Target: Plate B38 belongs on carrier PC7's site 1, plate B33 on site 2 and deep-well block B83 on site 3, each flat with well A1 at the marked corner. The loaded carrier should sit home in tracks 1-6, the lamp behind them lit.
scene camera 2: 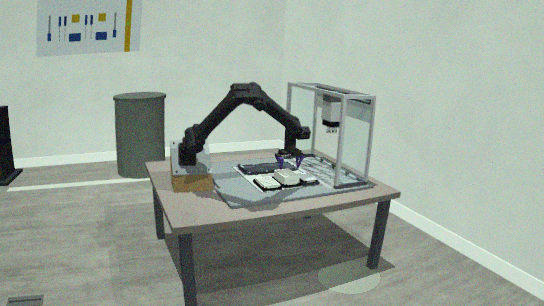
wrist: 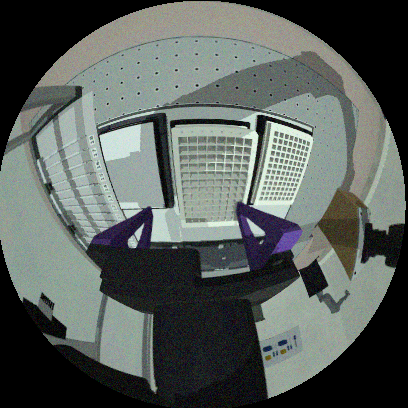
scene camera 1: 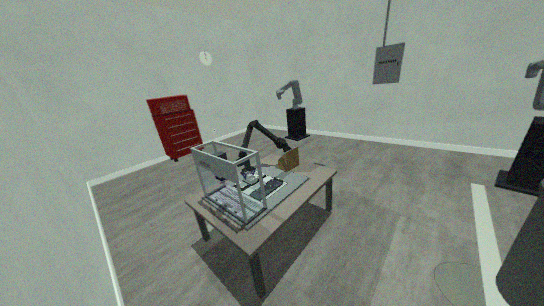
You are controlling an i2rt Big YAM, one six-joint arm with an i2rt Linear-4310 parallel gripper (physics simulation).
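Places are measured from the arm's base along level axes (x ahead, y right, z down), in centimetres.
Where they show: gripper, fingertip midpoint: [scene camera 2: 289,168] [wrist: 193,208] [scene camera 1: 249,177]; arm's base at its link origin: [scene camera 2: 186,154] [wrist: 365,242] [scene camera 1: 289,152].
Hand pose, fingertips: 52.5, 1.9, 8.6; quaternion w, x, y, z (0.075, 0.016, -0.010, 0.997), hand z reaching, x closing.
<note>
Things, the pixels of their top centre, and the offset from my fingertips, as dx, dy, dz.
- tall white block at its top centre: [wrist: 214,185] [scene camera 2: 286,172] [scene camera 1: 250,177] -2.0, +2.2, +1.4
- low plate with a well grid, top centre: [wrist: 285,170] [scene camera 2: 267,180] -12.8, +5.0, +4.2
- smooth-topped pale plate at its top centre: [wrist: 130,172] [scene camera 2: 305,176] +8.6, +1.8, +4.2
- dark carrier at its top centre: [wrist: 205,265] [scene camera 2: 268,164] [scene camera 1: 266,186] -5.2, -20.7, +3.8
- pipetting head at its top centre: [scene camera 2: 333,101] +29.7, -15.1, -33.4
My gripper [scene camera 2: 290,165] [wrist: 193,208] is open and empty, its purple fingers pointing down over the near end of the deep-well block. The tall white block [scene camera 2: 286,175] [wrist: 215,175] stands in the middle of three labware places. A low plate with a well grid [scene camera 2: 267,182] [wrist: 285,167] lies on the arm-base side. A smooth-topped pale plate [scene camera 2: 308,179] [wrist: 132,170] lies on the track side, in a black-edged nest. The dark carrier [scene camera 1: 270,188] [scene camera 2: 252,168] [wrist: 225,254] lies beside the row, partly hidden by my gripper in the wrist view. Labels, marked corners and lamps are unreadable.
The numbered track deck [scene camera 2: 322,167] [wrist: 75,160] lies under a glazed enclosure [scene camera 1: 261,180] [scene camera 2: 341,140] with upright posts. A pipetting head [scene camera 2: 330,112] hangs inside it. A wooden block [scene camera 1: 288,160] [scene camera 2: 192,183] [wrist: 340,220] stands at the arm's base.
</note>
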